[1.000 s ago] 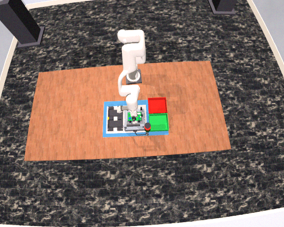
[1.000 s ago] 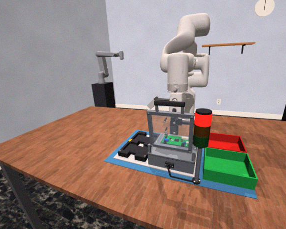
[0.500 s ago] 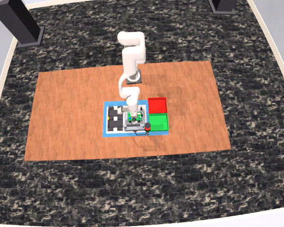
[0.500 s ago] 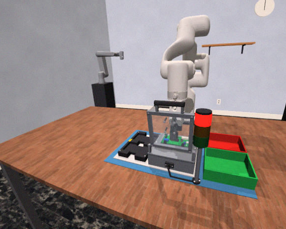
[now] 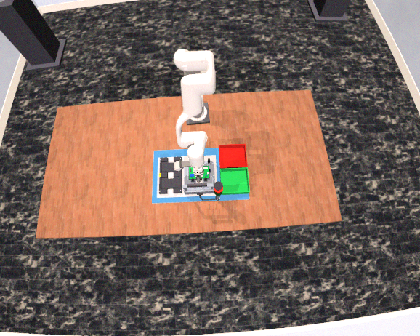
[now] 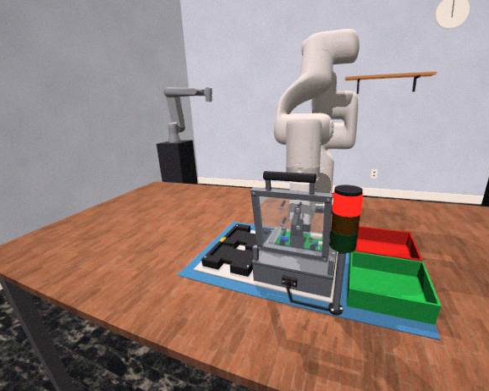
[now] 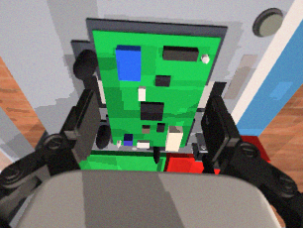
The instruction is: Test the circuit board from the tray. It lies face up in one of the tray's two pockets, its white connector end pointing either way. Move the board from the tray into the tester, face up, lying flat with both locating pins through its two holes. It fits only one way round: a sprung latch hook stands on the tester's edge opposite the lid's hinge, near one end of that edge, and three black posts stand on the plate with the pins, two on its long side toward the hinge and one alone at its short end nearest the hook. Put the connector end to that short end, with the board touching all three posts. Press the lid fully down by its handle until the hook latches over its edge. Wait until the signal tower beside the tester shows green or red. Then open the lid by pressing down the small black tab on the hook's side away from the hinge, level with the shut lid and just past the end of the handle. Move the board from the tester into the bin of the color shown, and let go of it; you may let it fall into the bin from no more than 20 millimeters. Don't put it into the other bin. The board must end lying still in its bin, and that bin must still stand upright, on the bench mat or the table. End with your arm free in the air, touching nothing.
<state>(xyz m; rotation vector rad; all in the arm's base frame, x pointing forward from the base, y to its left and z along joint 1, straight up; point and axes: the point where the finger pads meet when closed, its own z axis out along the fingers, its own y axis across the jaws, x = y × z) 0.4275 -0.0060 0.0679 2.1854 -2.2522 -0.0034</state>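
Right now the green circuit board is 1 cm below my hand. From my hand the other things lie so: small black tab (6 cm behind, 6 cm to the left, 1 cm above); clear lid (12 cm ahead, 10 cm above); tester plate (1 cm ahead, 1 cm to the left, 1 cm below).
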